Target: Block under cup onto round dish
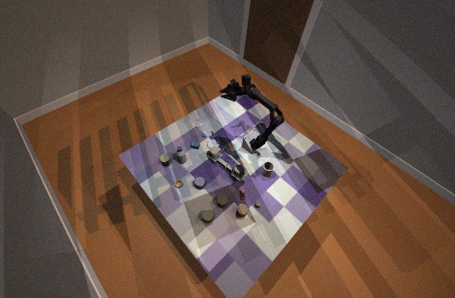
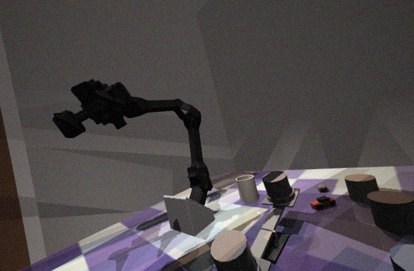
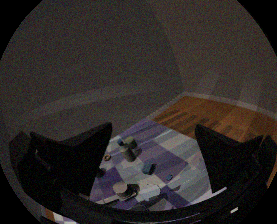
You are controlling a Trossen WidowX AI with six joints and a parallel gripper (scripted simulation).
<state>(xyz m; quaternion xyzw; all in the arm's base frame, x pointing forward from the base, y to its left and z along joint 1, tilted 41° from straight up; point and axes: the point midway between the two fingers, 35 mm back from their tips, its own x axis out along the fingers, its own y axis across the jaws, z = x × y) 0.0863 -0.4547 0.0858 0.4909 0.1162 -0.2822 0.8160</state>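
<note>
The block is 390 mm below my gripper tip, 190 mm ahead of it and 160 mm to the left of it. Also, from my gripper tip: bottle (400 mm ahead, 320 mm below, 20 mm to the left); balance beam (390 mm below, 290 mm to the left, 190 mm ahead); red toy car (530 mm to the left, 420 mm below, 260 mm ahead).
</note>
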